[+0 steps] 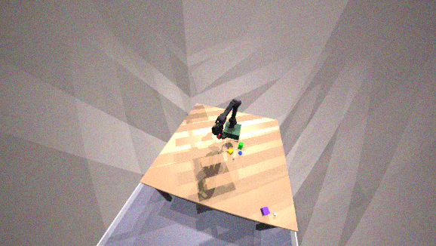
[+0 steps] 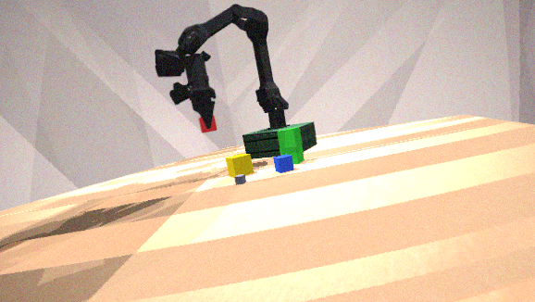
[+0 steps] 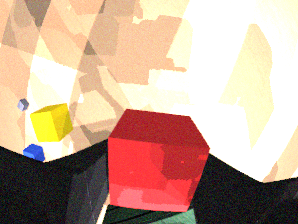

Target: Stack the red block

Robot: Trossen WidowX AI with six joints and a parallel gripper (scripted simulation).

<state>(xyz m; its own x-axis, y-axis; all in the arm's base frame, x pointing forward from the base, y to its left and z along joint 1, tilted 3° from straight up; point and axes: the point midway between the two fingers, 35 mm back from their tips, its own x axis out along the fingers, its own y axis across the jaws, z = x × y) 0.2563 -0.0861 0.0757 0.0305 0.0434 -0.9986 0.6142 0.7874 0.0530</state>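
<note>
Right now the blue block is 4 cm ahead of my gripper tip, 26 cm to the left of it and 11 cm below it. The rest, counted from my gripper tip: tiny grey cube: 12 cm ahead, 20 cm to the left, 12 cm below; then red block: 1 cm above; then yellow block: 6 cm ahead, 15 cm to the left, 10 cm below.
</note>
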